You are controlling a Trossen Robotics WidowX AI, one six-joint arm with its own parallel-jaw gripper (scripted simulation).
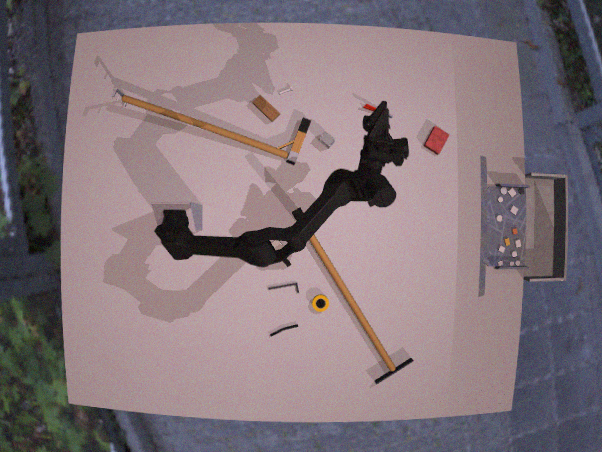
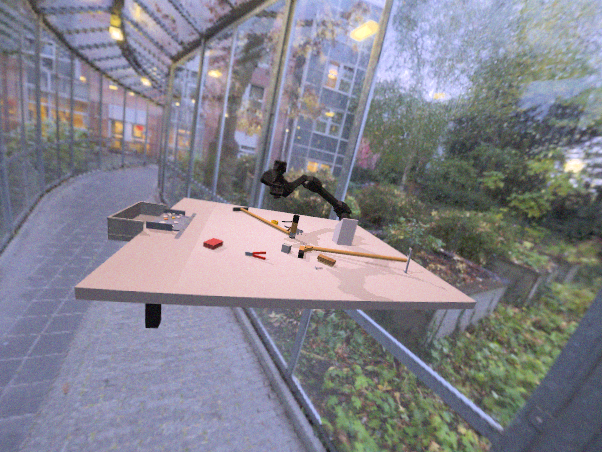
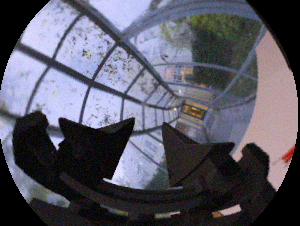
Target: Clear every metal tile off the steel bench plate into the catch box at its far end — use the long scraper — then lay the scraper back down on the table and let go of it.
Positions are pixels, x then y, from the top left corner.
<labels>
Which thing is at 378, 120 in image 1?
My gripper.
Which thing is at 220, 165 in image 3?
My gripper.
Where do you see a long scraper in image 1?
315, 243
</labels>
